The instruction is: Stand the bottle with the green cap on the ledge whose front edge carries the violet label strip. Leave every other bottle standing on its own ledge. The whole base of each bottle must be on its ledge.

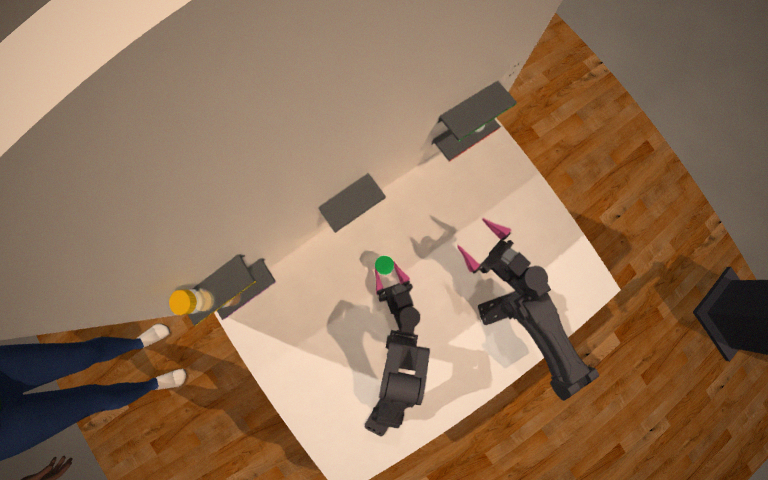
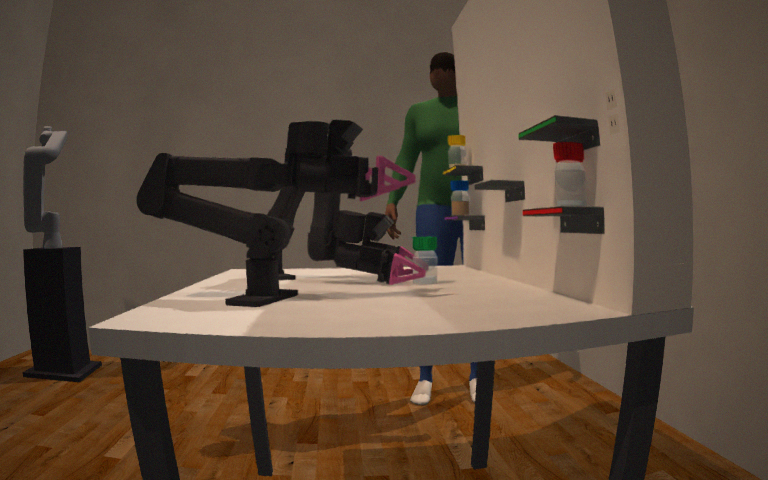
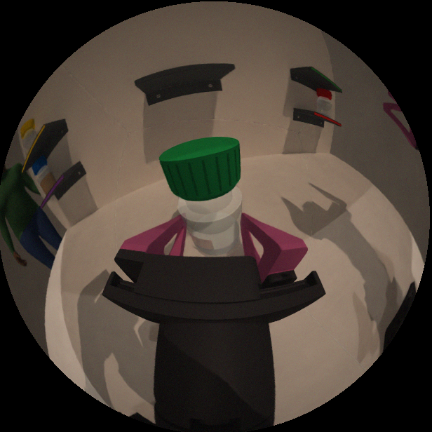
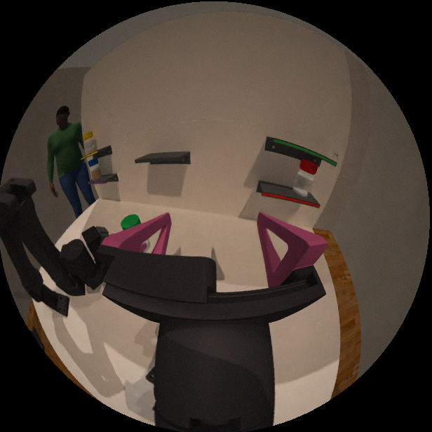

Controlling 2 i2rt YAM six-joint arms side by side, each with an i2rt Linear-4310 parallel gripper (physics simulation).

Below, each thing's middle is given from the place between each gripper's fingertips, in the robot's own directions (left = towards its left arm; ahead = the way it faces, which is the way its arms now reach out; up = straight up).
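The green-capped bottle (image 2: 425,257) is 2 cm above my left hand. Still counting from my left hand, I see the violet-strip ledge (image 1: 263,277) 12 cm above, 20 cm ahead and 36 cm to the left, and the bare ledge (image 1: 362,195) 19 cm above, 17 cm ahead and 4 cm to the right, while the red-strip ledge (image 1: 450,147) is 12 cm above, 13 cm ahead and 43 cm to the right.
My right gripper is 160 mm above the green-capped bottle, 80 mm short of it and 220 mm to the right of it. From my right hand, the bare ledge is 10 mm above, 250 mm ahead and 190 mm to the left; the green-strip ledge (image 1: 475,111) is 80 mm above, 220 mm ahead and 210 mm to the right; and the red-strip ledge is 60 mm below, 220 mm ahead and 210 mm to the right.
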